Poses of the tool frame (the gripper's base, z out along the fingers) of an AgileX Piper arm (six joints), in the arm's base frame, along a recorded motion.
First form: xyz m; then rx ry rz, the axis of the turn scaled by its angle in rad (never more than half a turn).
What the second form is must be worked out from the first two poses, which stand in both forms.
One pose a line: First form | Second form
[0.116 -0.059 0.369 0.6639 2.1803 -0.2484] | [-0.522 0.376 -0.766 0.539 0.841 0.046 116 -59 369]
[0.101 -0.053 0.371 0.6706 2.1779 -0.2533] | [-0.519 0.379 -0.767 0.544 0.838 0.045 101 -53 371]
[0.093 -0.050 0.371 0.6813 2.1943 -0.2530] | [-0.529 0.388 -0.755 0.549 0.834 0.043 93 -50 371]
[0.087 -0.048 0.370 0.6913 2.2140 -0.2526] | [-0.542 0.397 -0.741 0.554 0.832 0.041 87 -48 370]
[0.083 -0.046 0.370 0.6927 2.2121 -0.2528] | [-0.541 0.398 -0.741 0.555 0.831 0.041 83 -46 370]
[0.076 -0.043 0.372 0.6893 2.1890 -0.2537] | [-0.524 0.392 -0.756 0.555 0.831 0.047 76 -43 372]
